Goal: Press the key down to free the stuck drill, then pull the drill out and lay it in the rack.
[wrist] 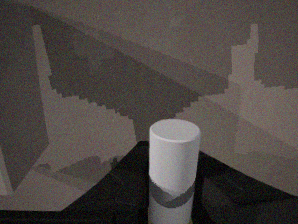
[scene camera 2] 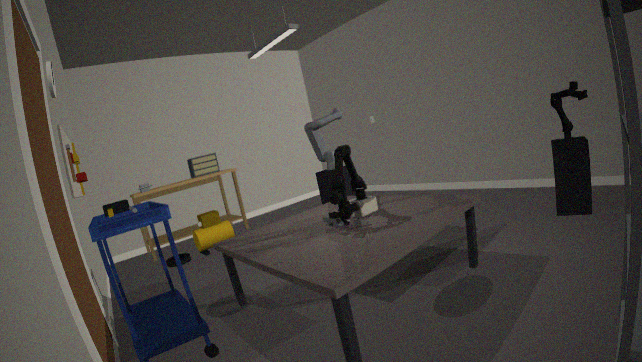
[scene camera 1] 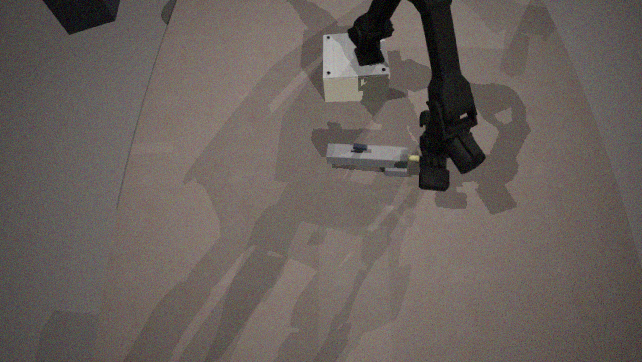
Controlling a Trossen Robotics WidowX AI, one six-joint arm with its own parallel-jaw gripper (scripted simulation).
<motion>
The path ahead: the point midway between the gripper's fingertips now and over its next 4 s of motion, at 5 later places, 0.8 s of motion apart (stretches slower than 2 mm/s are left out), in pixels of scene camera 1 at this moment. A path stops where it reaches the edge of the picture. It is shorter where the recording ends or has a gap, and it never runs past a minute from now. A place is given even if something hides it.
My gripper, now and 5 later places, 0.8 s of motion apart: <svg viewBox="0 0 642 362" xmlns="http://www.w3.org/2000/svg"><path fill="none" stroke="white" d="M427 166L437 167L451 168L455 167L456 164L457 161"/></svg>
</motion>
